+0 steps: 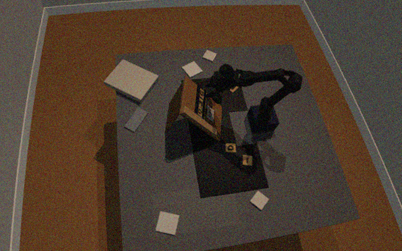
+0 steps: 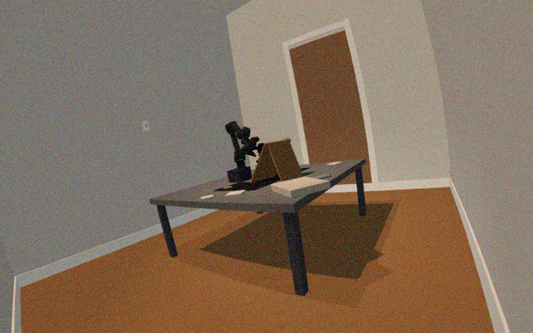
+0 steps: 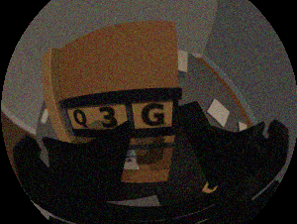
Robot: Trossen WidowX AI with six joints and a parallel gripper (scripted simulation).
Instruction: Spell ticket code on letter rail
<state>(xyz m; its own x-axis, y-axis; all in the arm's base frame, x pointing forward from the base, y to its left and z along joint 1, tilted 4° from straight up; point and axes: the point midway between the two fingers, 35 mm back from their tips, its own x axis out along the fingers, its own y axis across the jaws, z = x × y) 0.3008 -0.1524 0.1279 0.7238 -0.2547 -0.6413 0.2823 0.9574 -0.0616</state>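
Now: gripper tip 10 cm above the white ticket, 9 cm to the right of it and 2 cm past it. Round my gripper tip: black mat 19 cm below, 16 cm to the left, 12 cm behind; then grey slab 40 cm ahead, 18 cm below, 2 cm to the left; then letter tile 23 cm behind, 18 cm below, 13 cm to the right.
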